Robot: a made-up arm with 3 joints. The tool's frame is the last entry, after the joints. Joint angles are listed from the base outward.
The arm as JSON. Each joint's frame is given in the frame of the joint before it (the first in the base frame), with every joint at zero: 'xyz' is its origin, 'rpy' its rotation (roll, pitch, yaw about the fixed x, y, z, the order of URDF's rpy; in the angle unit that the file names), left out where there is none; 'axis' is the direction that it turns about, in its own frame. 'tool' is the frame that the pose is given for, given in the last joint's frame.
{
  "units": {
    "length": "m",
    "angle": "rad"
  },
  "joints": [
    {
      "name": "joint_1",
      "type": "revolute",
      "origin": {
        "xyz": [
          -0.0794,
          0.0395,
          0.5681
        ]
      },
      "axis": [
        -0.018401,
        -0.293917,
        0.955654
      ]
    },
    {
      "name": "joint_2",
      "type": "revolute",
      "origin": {
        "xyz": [
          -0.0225,
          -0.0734,
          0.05
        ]
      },
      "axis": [
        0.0,
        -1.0,
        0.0
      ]
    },
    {
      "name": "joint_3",
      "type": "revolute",
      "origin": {
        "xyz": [
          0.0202,
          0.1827,
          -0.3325
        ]
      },
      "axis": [
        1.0,
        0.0,
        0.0
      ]
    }
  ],
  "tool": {
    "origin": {
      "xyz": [
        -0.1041,
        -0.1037,
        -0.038
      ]
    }
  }
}
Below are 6 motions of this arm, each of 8 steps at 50 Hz.
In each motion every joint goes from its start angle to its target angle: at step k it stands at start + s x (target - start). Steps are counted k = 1, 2, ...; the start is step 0. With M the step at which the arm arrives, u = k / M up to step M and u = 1 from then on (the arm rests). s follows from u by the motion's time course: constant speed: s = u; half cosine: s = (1 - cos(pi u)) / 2; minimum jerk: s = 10 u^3 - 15 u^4 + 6 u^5.
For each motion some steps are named. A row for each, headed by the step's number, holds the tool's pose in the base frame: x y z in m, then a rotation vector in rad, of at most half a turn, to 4 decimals.
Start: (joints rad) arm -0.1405 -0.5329 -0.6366
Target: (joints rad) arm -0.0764 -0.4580 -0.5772
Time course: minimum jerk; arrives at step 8
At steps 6, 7, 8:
6: -0.3184 0.0604 0.3872 -0.5512 0.4980 0.0674
7: -0.3169 0.0589 0.3849 -0.5482 0.4886 0.0688
8: -0.3167 0.0586 0.3845 -0.5476 0.4869 0.0690

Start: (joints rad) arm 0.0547 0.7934 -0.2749
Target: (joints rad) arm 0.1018 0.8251 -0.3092
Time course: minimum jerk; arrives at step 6
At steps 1, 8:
1: 0.0864 0.0472 0.3222 -0.2403 -0.8123 -0.0608
8: 0.0953 0.0547 0.3328 -0.2514 -0.8608 -0.0401

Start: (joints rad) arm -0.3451 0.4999 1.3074
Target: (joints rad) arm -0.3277 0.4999 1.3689
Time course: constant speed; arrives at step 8
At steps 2, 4, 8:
2: 0.0316 0.1253 0.1788 1.2178 -0.5415 -0.0096
4: 0.0322 0.1274 0.1791 1.2339 -0.5410 -0.0011
8: 0.0334 0.1315 0.1798 1.2662 -0.5397 0.0159

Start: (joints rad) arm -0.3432 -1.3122 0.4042
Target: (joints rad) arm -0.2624 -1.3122 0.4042
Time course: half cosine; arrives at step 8
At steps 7, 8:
7: -0.4933 0.1770 0.6287 0.5072 1.3271 -0.4938
8: -0.4938 0.1758 0.6283 0.5053 1.3268 -0.4911

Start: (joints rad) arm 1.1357 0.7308 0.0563
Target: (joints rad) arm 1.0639 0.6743 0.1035
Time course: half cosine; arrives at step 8
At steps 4, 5, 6, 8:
4: 0.0644 0.2193 0.3272 0.4223 -0.9176 1.0732
5: 0.0647 0.2154 0.3233 0.4198 -0.9015 1.0649
6: 0.0648 0.2120 0.3200 0.4179 -0.8878 1.0577
8: 0.0648 0.2090 0.3170 0.4163 -0.8755 1.0511

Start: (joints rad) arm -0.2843 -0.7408 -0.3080
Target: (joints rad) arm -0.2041 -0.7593 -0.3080
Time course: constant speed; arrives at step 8
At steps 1, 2, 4, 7, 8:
1: -0.3916 0.1215 0.4521 -0.1862 0.8488 -0.1208
2: -0.3925 0.1186 0.4518 -0.1898 0.8472 -0.1117
4: -0.3940 0.1127 0.4514 -0.1971 0.8438 -0.0936
7: -0.3961 0.1039 0.4506 -0.2081 0.8387 -0.0665
8: -0.3967 0.1009 0.4504 -0.2119 0.8370 -0.0575

